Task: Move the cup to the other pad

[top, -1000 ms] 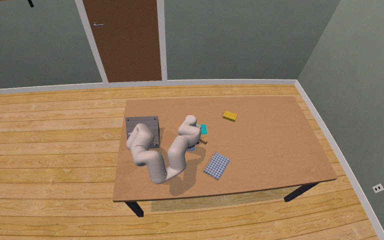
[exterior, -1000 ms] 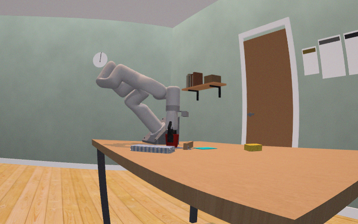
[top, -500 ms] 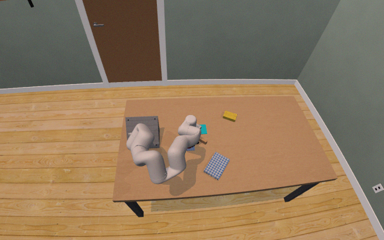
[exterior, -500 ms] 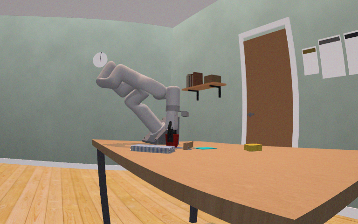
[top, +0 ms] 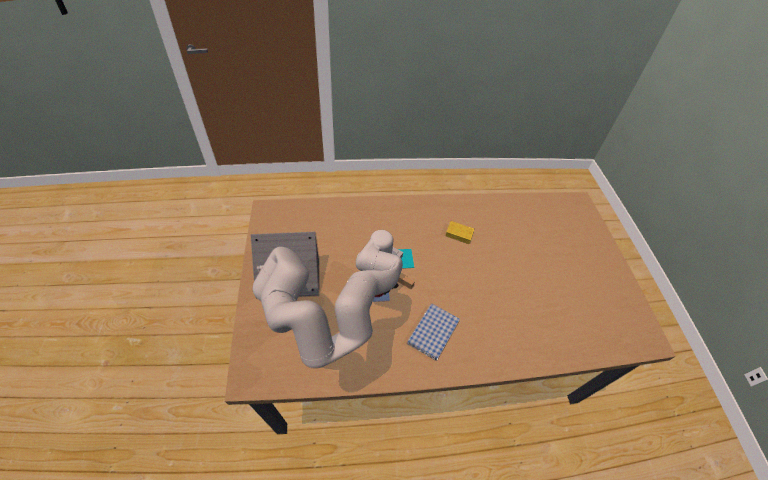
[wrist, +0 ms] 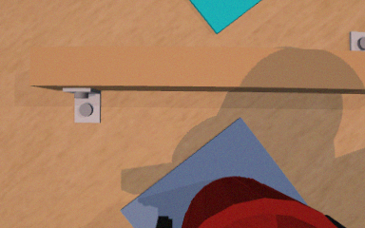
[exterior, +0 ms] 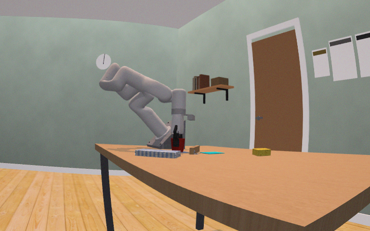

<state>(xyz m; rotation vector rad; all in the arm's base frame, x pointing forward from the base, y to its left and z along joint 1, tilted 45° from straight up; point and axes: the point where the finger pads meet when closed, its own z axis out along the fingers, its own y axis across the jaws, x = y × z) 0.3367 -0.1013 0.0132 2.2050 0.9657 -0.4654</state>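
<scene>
My gripper is now 7 cm to the right of the wooden rail, 6 cm short of it and 4 cm above it. Also, from my hand: yellow marble 3 cm below, 2 cm to the left; green marble 3 cm below, 2 cm to the right; red cup 2 cm below.
</scene>
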